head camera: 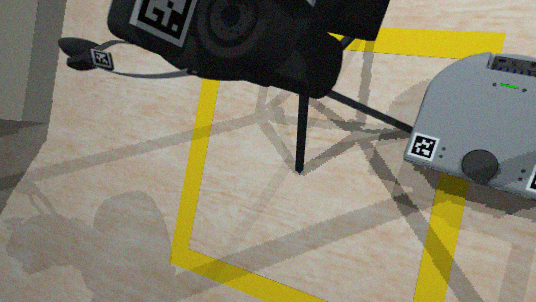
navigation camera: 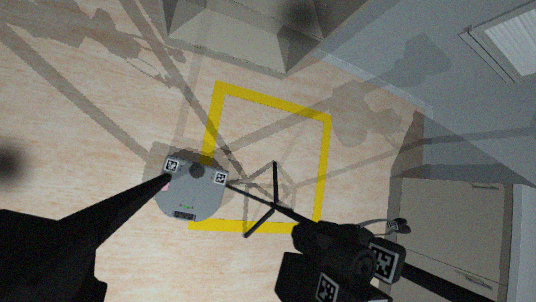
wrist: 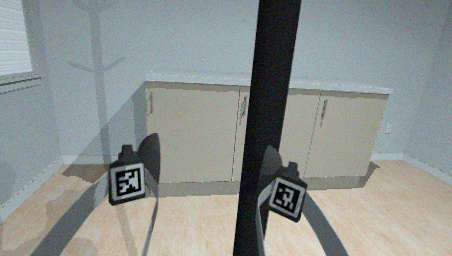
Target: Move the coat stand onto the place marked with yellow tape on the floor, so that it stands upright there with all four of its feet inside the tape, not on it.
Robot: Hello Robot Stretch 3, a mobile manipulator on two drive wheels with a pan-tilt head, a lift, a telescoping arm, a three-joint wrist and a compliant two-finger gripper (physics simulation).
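Seen in the pictures: gripper, fingertip midpoint: (head camera: 81, 5); robot's base, origin of the base link: (head camera: 477, 163) (navigation camera: 196, 170).
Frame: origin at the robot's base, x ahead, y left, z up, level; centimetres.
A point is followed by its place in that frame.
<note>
The black coat stand (head camera: 302, 135) @(x 6.6, y -45.9, z 14.5 cm) (navigation camera: 276, 185) @(x 3.7, y -46.3, z 17.5 cm) (wrist: 272, 65) looks nearly upright. One foot lies inside the yellow tape (head camera: 192, 200) @(x 43.6, y -86.3, z 0.1 cm) (navigation camera: 325, 150) @(x 39.8, y -89.2, z 0.1 cm). In the navigation view another crosses the near strip, its tip at or just beyond the outer edge. A third ends at the robot base's edge, inside the tape; I cannot tell whether they touch. The fourth is hidden behind the wrist. My gripper (wrist: 211, 158) @(x -3.0, y -42.6, z 96.8 cm) is open, and the pole passes behind its right finger in the wrist view, not between the fingers. One finger (head camera: 80, 54) @(x 1.9, y -38.7, z 98.8 cm) (navigation camera: 401, 225) @(x 2.1, y -38.2, z 98.8 cm) shows from above.
The robot base (head camera: 465, 110) @(x -11.4, y -6.8, z 16.0 cm) (navigation camera: 197, 197) @(x -13.0, y -4.0, z 16.0 cm) covers a corner stretch of the tape. A low cabinet (navigation camera: 445, 215) @(x 11.4, y -170.6, z 50.9 cm) (wrist: 195, 130) stands by the wall beyond the gripper. A pale piece of furniture (navigation camera: 235, 50) @(x 78.6, y 0.2, z 10.0 cm) stands behind the tape's far side. Long shadows cross the floor.
</note>
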